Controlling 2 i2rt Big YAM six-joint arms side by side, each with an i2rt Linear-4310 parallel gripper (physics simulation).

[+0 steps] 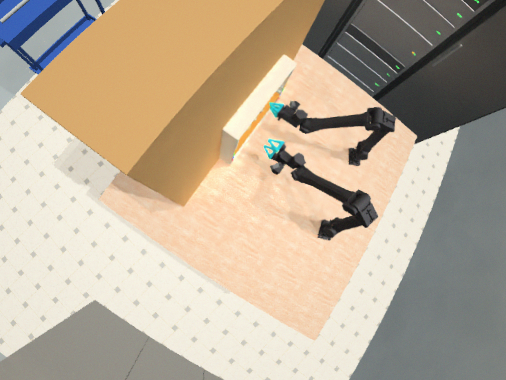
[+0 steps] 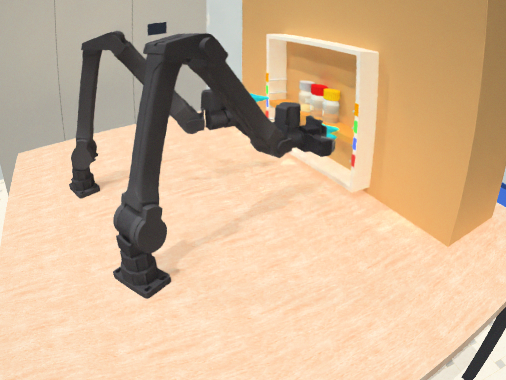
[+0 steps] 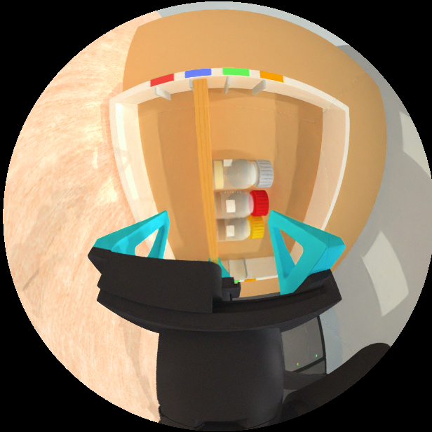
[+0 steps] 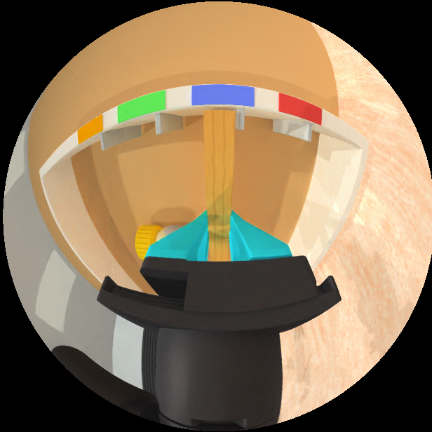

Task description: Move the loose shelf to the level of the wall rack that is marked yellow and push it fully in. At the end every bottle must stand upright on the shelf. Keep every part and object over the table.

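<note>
The loose shelf (image 1: 250,131) (image 3: 204,150) (image 4: 219,165), a wooden board, lies level in the white wall rack (image 1: 257,95) (image 2: 367,120) (image 3: 336,145), in line with the blue marks. The yellow-orange mark (image 2: 356,110) (image 3: 271,76) (image 4: 90,129) is the top one. Three bottles stand upright on the shelf: grey-capped (image 2: 306,95) (image 3: 242,173), red-capped (image 2: 317,100) (image 3: 240,204) and yellow-capped (image 2: 331,105) (image 3: 239,230). My right gripper (image 1: 276,109) (image 2: 330,131) (image 4: 218,216) is shut on the shelf's front edge. My left gripper (image 1: 273,148) (image 3: 218,215) is open, its fingers either side of the shelf's line.
The rack is set in a large tan cabinet wall (image 1: 165,115) (image 2: 425,125) at the back of the wooden table (image 1: 225,225) (image 2: 300,280). Small brackets mark the levels on the rack's inner side. A dark server cabinet (image 1: 450,90) stands beyond the table's edge.
</note>
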